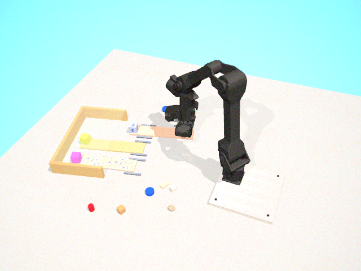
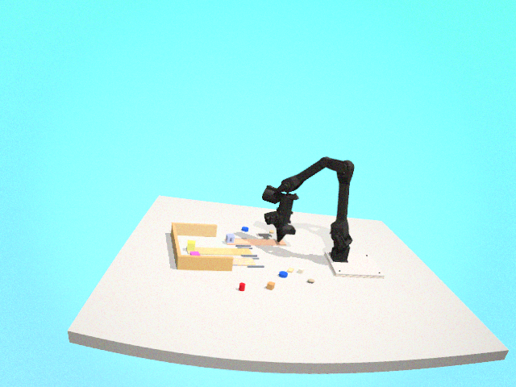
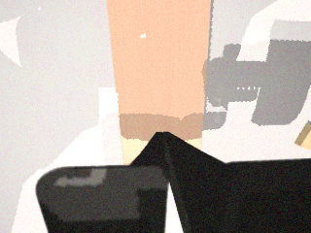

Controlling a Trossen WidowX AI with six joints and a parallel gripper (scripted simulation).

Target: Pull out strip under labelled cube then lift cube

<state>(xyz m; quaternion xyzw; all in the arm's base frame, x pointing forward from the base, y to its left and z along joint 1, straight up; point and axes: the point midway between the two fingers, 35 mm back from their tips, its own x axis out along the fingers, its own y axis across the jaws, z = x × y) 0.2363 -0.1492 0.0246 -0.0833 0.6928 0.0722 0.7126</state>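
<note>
My gripper tip is 21 cm short of the labelled pale blue cube, 6 cm to the right of it and 2 cm below it. The rest, counted from my gripper tip: red cylinder 15 cm ahead, 45 cm to the left, 1 cm above; orange cube 6 cm ahead, 42 cm to the left.
</note>
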